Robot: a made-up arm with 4 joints.
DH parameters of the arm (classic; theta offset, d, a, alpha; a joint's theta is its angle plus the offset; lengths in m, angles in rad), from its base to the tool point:
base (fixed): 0 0 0 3.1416
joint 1: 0 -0.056 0.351 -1.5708
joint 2: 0 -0.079 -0.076 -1.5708
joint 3: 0 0.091 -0.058 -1.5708
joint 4: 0 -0.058 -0.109 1.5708
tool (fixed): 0 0.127 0 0
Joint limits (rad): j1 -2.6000..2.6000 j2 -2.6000..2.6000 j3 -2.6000..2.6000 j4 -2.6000..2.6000
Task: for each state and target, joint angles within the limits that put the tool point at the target. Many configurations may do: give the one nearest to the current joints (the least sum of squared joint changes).
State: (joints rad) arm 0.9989 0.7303 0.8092 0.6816
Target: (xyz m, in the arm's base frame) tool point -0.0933 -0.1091 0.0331
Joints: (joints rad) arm 1.5256 1.1017 0.9483 -0.0767
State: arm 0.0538 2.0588 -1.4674 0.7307
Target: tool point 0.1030 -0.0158 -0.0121
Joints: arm 0.4069 1.3684 -1.1801 1.2853
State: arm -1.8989 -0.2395 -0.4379 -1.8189
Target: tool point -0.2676 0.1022 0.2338
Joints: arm -1.9271 -0.7846 -0.9677 -1.3569
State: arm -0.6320 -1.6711 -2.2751 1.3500
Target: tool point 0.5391 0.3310 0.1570
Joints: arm -0.3281 -1.6430 -1.8300 0.7730
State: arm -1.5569 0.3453 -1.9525 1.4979
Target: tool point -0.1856 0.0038 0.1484
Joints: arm -2.0519 0.8555 -1.9935 0.6629
